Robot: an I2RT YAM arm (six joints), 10 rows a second.
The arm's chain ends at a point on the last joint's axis. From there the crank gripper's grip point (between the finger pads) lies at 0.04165 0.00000 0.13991 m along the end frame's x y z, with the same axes.
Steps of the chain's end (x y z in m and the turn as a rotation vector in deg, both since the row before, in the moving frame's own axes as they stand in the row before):
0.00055, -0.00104, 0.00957, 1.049, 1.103, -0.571
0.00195, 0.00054, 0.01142, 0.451, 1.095, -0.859
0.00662, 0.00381, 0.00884, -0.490, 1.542, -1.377
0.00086, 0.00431, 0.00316, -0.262, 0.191, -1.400
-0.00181, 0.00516, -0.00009, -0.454, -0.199, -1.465
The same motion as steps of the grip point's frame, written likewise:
0.00322, -0.00402, 0.00872, 1.049, 1.103, -0.571
0.00460, -0.00120, 0.01059, 0.451, 1.095, -0.859
0.01037, 0.00396, 0.00767, -0.490, 1.542, -1.377
0.00132, 0.00393, 0.00302, -0.262, 0.191, -1.400
-0.00230, 0.00521, 0.00005, -0.454, -0.199, -1.465

